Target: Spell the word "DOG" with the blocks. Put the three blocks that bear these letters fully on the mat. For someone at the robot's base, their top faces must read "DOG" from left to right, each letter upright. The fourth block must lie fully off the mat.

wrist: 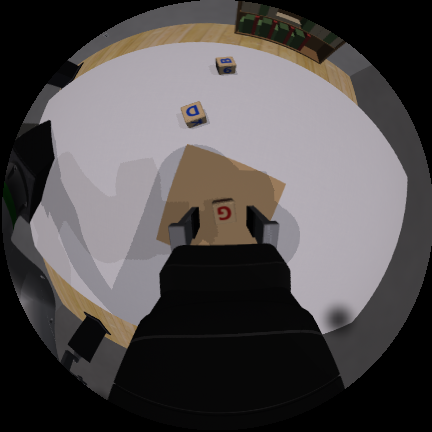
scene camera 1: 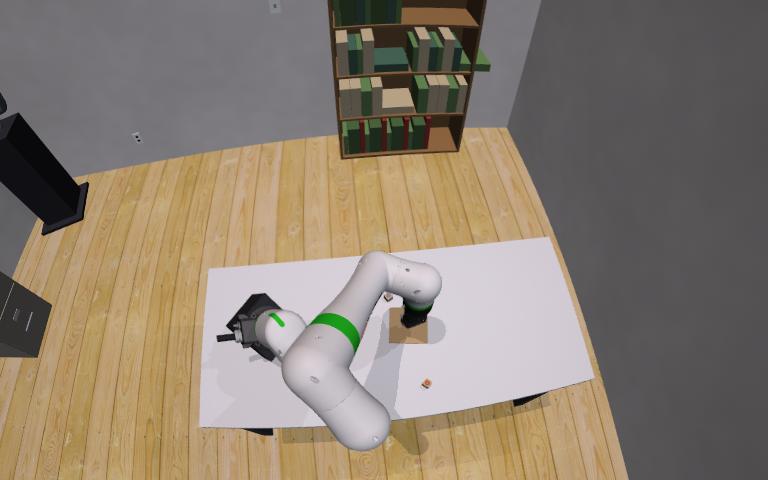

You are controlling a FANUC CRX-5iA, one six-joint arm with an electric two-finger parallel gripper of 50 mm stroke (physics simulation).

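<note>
My gripper point(wrist: 222, 215) is open above the brown mat point(scene camera 1: 397, 335) point(wrist: 175, 187). The G block point(wrist: 224, 212) lies on the mat, with its red letter on top, and shows between the open fingers in the wrist view; nothing is held. In the scene view the gripper hides it. The D block point(scene camera 1: 387, 297) point(wrist: 193, 111) lies off the mat, its blue letter on top. The B block point(wrist: 226, 62) lies farther off the mat in the wrist view. A block with a red-orange round letter point(scene camera 1: 427, 383) lies off the mat, near the table's front edge in the scene view.
The white table point(scene camera 1: 498, 316) point(wrist: 345, 200) carries the mat and blocks. My arm point(scene camera 1: 334, 331) spans the table in the scene view and hides part of it. A bookshelf point(scene camera 1: 399, 153) stands on the floor behind the table.
</note>
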